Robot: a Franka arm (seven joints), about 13 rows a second.
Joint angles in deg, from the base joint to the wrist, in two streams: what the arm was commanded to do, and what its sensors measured. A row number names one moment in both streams.
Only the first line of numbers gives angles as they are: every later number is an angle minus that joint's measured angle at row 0.
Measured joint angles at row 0: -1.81 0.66 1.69 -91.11 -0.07 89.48 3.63
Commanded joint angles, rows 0 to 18: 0.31 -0.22 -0.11 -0.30 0.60 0.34 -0.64; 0.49 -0.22 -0.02 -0.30 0.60 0.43 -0.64; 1.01 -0.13 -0.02 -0.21 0.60 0.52 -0.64; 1.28 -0.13 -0.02 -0.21 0.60 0.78 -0.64; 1.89 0.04 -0.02 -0.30 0.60 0.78 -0.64; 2.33 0.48 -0.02 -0.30 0.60 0.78 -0.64; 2.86 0.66 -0.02 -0.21 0.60 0.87 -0.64; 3.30 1.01 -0.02 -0.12 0.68 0.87 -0.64; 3.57 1.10 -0.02 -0.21 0.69 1.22 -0.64; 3.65 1.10 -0.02 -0.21 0.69 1.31 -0.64; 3.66 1.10 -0.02 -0.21 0.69 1.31 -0.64; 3.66 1.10 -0.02 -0.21 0.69 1.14 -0.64; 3.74 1.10 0.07 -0.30 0.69 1.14 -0.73; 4.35 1.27 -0.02 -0.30 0.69 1.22 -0.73; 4.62 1.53 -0.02 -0.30 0.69 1.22 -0.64; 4.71 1.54 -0.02 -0.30 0.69 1.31 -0.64; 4.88 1.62 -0.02 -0.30 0.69 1.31 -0.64; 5.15 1.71 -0.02 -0.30 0.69 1.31 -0.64; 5.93 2.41 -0.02 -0.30 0.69 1.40 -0.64
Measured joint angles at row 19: 4.90 1.78 0.17 -0.07 0.07 0.89 -0.13
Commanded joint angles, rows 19 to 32: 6.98 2.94 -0.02 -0.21 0.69 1.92 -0.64; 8.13 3.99 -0.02 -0.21 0.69 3.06 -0.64; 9.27 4.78 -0.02 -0.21 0.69 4.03 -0.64; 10.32 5.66 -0.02 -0.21 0.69 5.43 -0.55; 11.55 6.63 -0.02 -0.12 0.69 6.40 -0.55; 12.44 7.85 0.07 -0.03 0.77 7.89 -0.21; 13.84 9.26 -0.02 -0.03 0.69 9.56 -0.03; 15.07 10.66 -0.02 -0.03 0.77 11.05 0.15; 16.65 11.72 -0.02 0.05 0.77 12.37 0.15; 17.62 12.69 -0.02 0.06 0.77 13.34 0.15; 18.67 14.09 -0.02 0.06 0.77 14.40 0.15; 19.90 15.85 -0.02 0.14 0.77 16.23 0.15; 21.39 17.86 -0.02 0.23 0.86 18.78 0.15; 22.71 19.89 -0.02 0.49 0.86 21.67 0.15
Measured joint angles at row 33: 20.44 16.47 0.42 -0.36 0.20 18.10 0.09
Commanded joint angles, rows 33 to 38: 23.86 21.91 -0.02 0.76 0.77 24.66 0.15; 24.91 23.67 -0.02 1.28 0.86 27.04 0.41; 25.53 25.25 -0.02 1.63 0.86 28.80 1.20; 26.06 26.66 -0.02 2.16 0.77 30.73 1.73; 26.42 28.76 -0.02 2.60 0.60 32.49 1.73; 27.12 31.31 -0.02 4.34 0.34 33.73 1.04
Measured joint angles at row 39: 26.11 27.05 0.40 0.35 0.20 32.53 1.22
